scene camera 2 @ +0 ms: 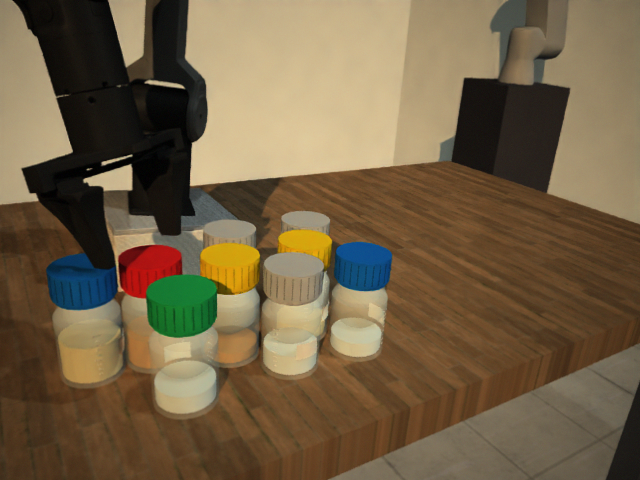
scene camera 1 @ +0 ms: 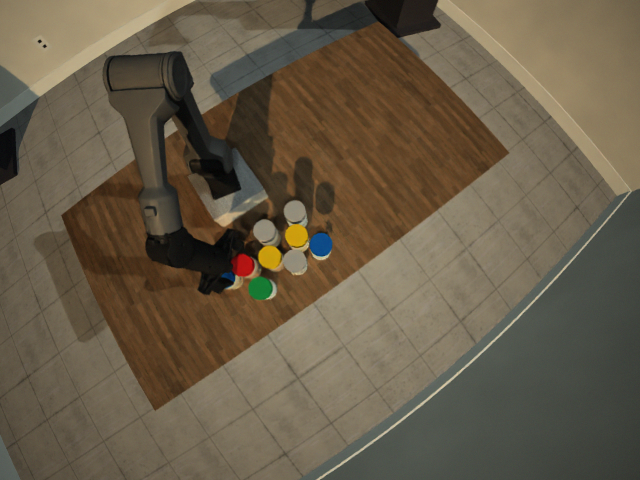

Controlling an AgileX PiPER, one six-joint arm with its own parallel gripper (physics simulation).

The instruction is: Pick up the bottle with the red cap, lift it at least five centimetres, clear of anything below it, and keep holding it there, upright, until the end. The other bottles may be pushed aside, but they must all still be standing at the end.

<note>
I see my gripper (scene camera 2: 140, 249), a green-capped bottle (scene camera 2: 184, 345) and a yellow-capped bottle (scene camera 2: 234, 268).
My gripper also shows in scene camera 1 (scene camera 1: 237, 267).
</note>
